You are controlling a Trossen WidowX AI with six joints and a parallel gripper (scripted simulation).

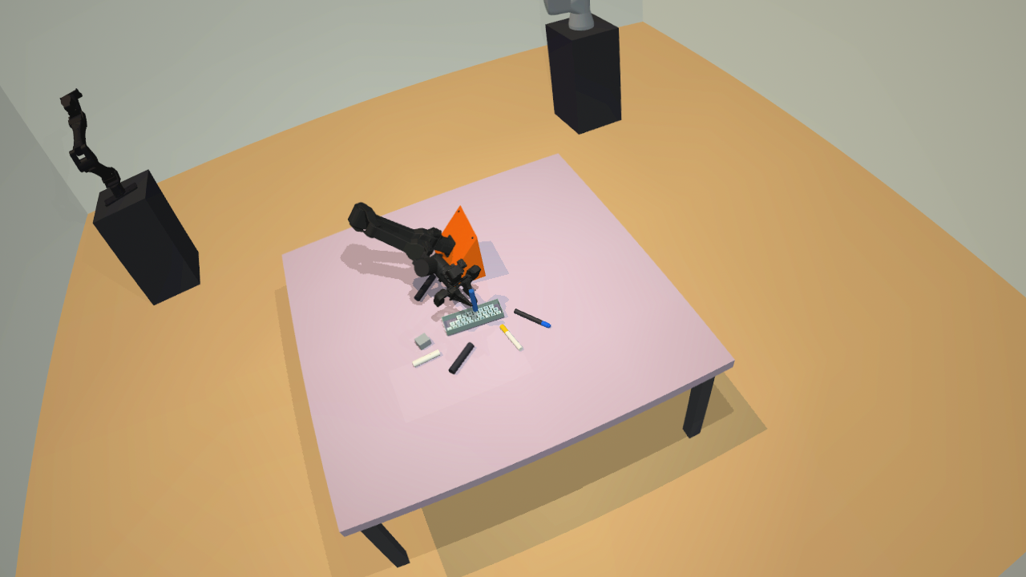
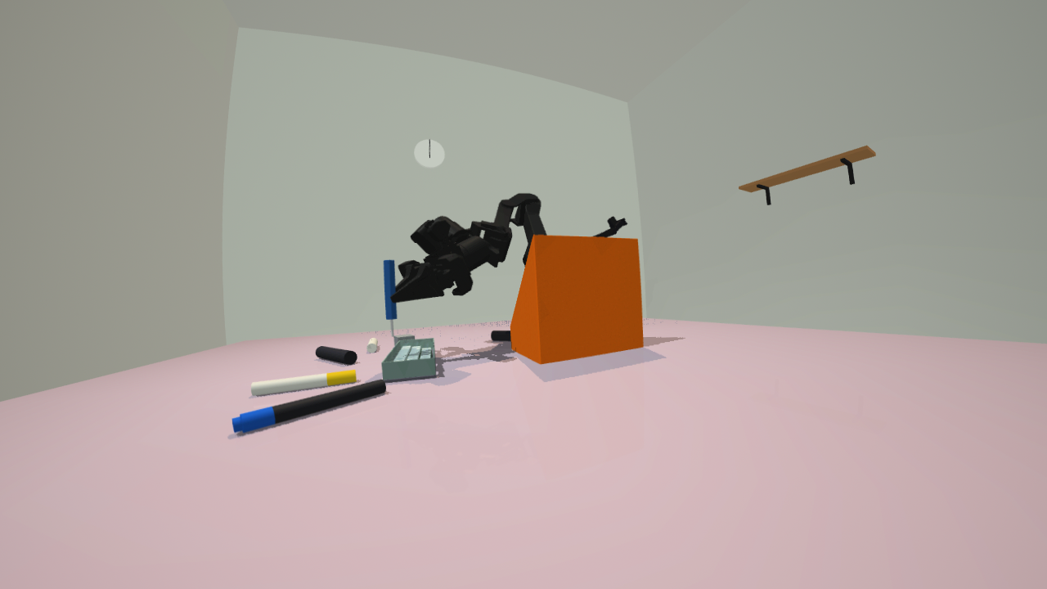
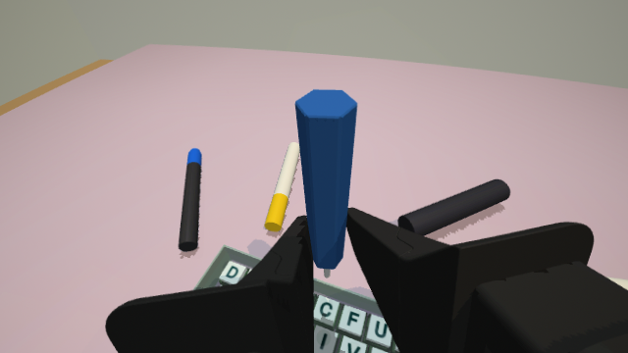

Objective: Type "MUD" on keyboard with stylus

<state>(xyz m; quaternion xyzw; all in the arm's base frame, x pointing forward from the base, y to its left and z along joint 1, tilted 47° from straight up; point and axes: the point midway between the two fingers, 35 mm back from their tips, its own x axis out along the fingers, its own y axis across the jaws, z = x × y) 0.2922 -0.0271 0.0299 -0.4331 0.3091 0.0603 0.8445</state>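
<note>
My gripper tip is 100 mm short of the yellow-capped white marker, 100 mm above it and 60 mm to the right of it. Round my gripper tip: small grey block 200 mm to the right, 90 mm below, 20 mm behind; stylus 20 mm below; stylus tip 50 mm below.
</note>
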